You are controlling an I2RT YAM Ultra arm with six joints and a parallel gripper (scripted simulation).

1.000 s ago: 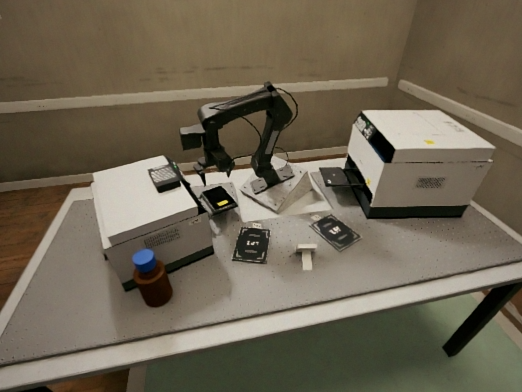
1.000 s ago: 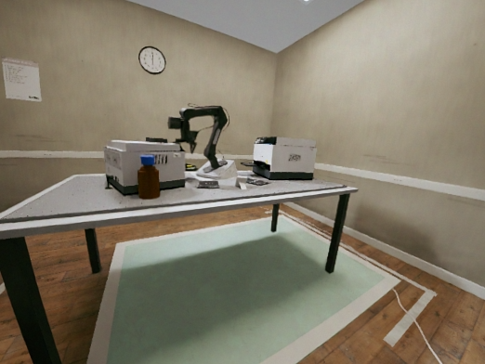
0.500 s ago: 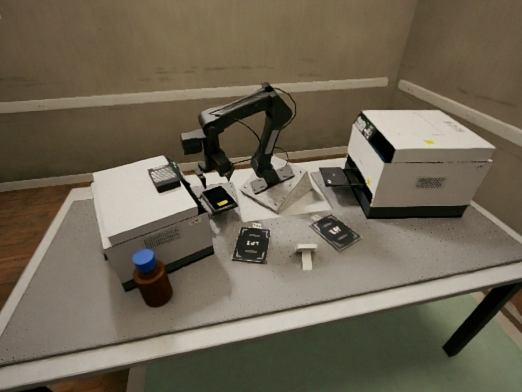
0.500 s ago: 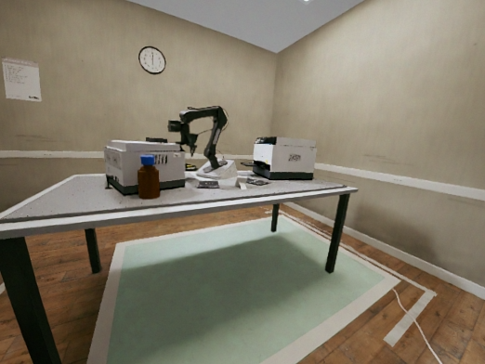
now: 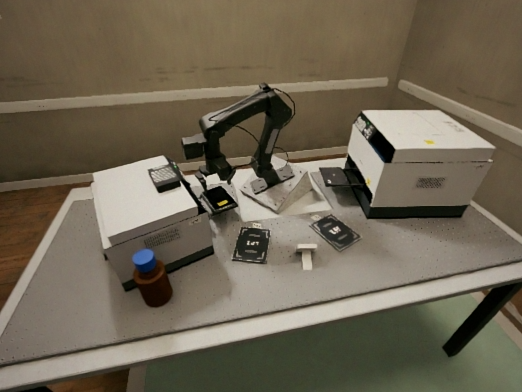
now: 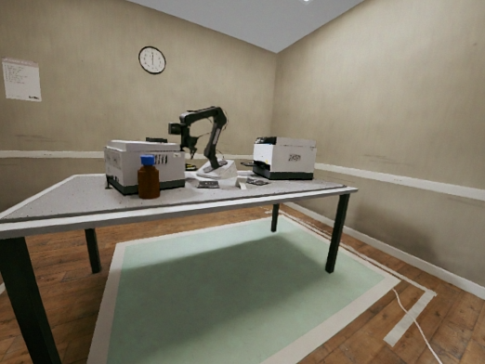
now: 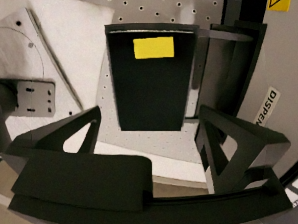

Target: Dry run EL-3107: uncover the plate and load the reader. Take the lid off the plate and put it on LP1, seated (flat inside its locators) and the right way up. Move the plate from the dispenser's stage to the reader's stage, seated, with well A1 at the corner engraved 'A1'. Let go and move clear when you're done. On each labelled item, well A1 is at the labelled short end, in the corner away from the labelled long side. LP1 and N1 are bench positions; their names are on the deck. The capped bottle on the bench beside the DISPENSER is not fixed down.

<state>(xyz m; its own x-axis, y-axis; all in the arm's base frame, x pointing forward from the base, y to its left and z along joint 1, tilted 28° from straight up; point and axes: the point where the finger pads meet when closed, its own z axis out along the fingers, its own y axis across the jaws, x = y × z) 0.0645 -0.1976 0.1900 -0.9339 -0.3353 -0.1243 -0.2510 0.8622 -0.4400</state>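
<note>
The lid lies 5 cm below my hand. The rest, counted from my hand: clear well plate 6 cm below; then brown capped bottle 32 cm ahead, 25 cm to the right, 3 cm below; then LP1 pad 21 cm ahead, 14 cm below, 8 cm to the left.
</note>
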